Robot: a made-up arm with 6 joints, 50 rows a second.
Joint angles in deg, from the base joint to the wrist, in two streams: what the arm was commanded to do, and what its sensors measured. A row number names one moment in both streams.
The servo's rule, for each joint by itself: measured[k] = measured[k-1] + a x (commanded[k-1-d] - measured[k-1]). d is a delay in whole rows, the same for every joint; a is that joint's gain. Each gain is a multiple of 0.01, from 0.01 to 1. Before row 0 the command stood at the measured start. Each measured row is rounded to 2 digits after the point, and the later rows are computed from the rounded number. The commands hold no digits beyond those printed.
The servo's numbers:
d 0
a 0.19 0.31 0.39 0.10 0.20 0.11
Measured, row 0:
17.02, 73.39, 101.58, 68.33, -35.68, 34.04
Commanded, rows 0 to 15:
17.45, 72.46, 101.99, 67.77, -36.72, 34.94
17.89, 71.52, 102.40, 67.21, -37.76, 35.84
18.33, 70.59, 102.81, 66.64, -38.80, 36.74
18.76, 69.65, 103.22, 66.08, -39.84, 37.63
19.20, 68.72, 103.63, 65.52, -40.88, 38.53
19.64, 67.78, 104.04, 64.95, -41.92, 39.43
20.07, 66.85, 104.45, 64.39, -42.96, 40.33
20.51, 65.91, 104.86, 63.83, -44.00, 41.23
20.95, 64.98, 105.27, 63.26, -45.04, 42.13
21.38, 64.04, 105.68, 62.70, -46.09, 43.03
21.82, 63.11, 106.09, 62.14, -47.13, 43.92
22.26, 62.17, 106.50, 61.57, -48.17, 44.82
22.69, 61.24, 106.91, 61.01, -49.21, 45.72
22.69, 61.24, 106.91, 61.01, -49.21, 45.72
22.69, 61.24, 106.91, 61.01, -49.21, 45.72
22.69, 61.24, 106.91, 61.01, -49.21, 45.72
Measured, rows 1 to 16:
17.10, 73.10, 101.74, 68.27, -35.89, 34.14
17.25, 72.61, 102.00, 68.16, -36.26, 34.33
17.46, 71.98, 102.32, 68.01, -36.77, 34.60
17.71, 71.26, 102.67, 67.82, -37.38, 34.93
17.99, 70.47, 103.04, 67.59, -38.08, 35.33
18.30, 69.64, 103.43, 67.33, -38.85, 35.78
18.64, 68.78, 103.83, 67.04, -39.67, 36.28
19.00, 67.89, 104.23, 66.72, -40.54, 36.82
19.37, 66.99, 104.64, 66.37, -41.44, 37.40
19.75, 66.08, 105.05, 66.00, -42.37, 38.02
20.14, 65.16, 105.46, 65.61, -43.32, 38.67
20.54, 64.23, 105.87, 65.21, -44.29, 39.35
20.95, 63.30, 106.28, 64.79, -45.27, 40.05
21.28, 62.66, 106.53, 64.41, -46.06, 40.67
21.55, 62.22, 106.68, 64.07, -46.69, 41.23
21.77, 61.92, 106.77, 63.76, -47.19, 41.72

